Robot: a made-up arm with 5 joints.
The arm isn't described. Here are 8 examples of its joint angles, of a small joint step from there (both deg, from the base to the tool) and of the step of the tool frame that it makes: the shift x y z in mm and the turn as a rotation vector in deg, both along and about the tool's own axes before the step.
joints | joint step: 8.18 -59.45 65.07 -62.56 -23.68 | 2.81 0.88 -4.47 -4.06 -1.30
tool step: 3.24 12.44 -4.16 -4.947 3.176 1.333
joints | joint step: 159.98 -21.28 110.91 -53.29 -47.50 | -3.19 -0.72 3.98 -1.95 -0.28
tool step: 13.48 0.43 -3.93 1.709 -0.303 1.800
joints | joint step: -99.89 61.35 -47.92 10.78 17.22 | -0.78 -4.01 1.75 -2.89 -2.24
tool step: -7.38 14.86 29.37 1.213 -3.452 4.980
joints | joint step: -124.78 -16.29 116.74 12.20 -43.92 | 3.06 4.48 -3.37 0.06 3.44
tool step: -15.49 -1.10 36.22 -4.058 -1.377 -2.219
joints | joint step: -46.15 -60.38 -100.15 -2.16 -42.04 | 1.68 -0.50 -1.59 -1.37 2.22
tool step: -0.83 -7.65 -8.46 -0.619 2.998 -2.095
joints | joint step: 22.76 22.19 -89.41 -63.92 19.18 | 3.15 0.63 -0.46 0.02 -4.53
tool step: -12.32 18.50 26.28 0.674 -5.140 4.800
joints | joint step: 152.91 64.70 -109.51 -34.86 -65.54 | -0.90 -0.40 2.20 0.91 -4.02
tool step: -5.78 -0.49 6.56 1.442 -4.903 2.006
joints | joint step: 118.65 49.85 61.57 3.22 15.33 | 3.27 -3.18 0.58 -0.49 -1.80
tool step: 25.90 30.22 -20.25 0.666 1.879 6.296
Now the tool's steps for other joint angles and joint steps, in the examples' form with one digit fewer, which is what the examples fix.
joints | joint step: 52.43 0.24 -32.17 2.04 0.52 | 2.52 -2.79 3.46 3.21 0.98
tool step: -4.9 8.6 0.1 8.60 -0.73 2.40
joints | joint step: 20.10 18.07 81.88 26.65 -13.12 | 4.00 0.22 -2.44 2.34 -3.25
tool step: 1.0 -23.9 -4.4 3.58 -2.79 0.40
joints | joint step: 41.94 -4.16 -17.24 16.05 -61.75 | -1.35 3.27 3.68 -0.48 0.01
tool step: -12.4 -12.8 -8.1 1.11 1.92 -1.44
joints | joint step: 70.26 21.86 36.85 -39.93 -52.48 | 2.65 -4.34 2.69 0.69 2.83
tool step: 24.4 17.6 13.0 2.03 -4.29 2.78
